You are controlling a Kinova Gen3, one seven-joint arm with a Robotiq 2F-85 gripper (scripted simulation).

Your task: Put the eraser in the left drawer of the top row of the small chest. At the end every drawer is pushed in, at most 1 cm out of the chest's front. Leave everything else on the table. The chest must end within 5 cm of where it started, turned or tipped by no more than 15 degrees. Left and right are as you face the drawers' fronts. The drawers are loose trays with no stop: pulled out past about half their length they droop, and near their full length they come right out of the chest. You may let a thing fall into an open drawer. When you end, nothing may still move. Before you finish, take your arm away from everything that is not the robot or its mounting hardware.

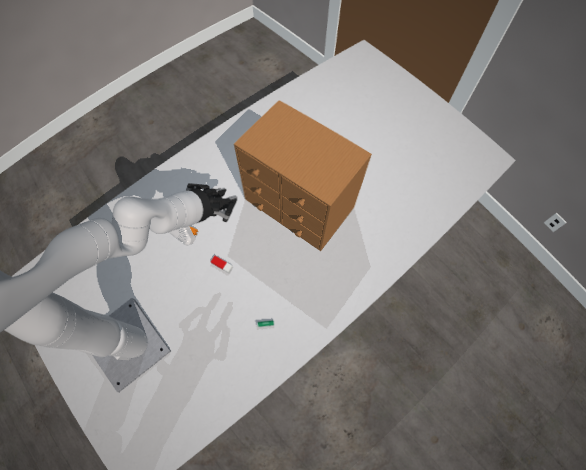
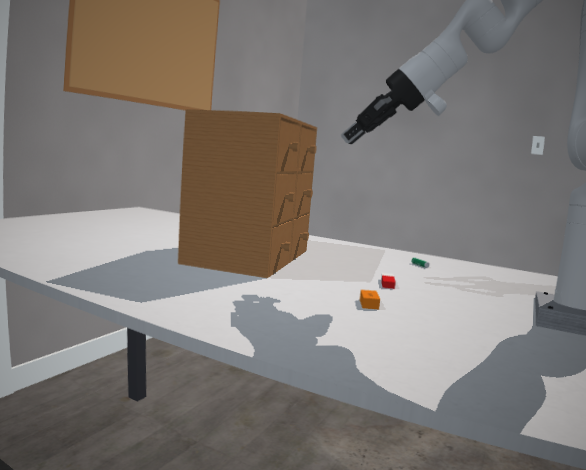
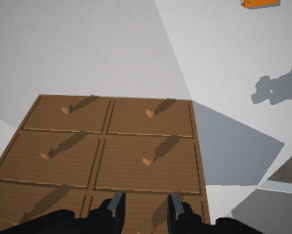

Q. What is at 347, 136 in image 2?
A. The gripper.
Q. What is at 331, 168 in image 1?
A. A wooden chest.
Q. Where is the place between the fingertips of the gripper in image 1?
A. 229, 195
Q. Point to a wooden chest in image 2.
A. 229, 166
